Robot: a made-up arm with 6 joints.
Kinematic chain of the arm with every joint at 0, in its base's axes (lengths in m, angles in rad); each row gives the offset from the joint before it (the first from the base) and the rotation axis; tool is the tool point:
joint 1: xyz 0 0 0.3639 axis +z
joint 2: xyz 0 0 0 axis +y
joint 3: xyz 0 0 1.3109 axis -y
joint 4: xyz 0 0 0 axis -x
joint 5: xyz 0.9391 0 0 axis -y
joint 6: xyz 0 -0.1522 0 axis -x
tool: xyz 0 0 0
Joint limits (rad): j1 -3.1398..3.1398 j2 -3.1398..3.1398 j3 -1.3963..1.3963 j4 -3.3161..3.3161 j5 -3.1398..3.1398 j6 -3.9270..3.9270
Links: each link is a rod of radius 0.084 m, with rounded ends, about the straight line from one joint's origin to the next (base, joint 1, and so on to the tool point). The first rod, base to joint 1, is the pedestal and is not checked.
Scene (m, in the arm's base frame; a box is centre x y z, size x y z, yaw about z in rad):
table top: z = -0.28
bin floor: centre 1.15 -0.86 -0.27 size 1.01 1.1 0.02 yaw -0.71
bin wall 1: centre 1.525 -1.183 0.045 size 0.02 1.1 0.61 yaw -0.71
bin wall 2: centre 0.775 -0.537 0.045 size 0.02 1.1 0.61 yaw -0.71
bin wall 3: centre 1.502 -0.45 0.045 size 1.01 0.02 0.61 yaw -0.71
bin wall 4: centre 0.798 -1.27 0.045 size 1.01 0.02 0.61 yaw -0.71
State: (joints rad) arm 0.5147 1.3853 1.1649 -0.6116 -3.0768 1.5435
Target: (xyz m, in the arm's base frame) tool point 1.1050 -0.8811 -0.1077
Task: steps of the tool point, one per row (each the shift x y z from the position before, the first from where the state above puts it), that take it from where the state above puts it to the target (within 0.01 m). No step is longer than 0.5 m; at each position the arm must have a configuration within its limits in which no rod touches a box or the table.
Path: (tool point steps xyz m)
1: 0.0815 -0.4776 0.0947
2: -0.0655 -0.4676 0.0899
3: -0.1997 -0.4097 0.0813
4: -0.3052 -0.3106 0.0708
5: -0.3700 -0.1831 0.0571
6: 0.0482 -0.0323 -0.4058
7: -0.0482 0.0323 -0.4108

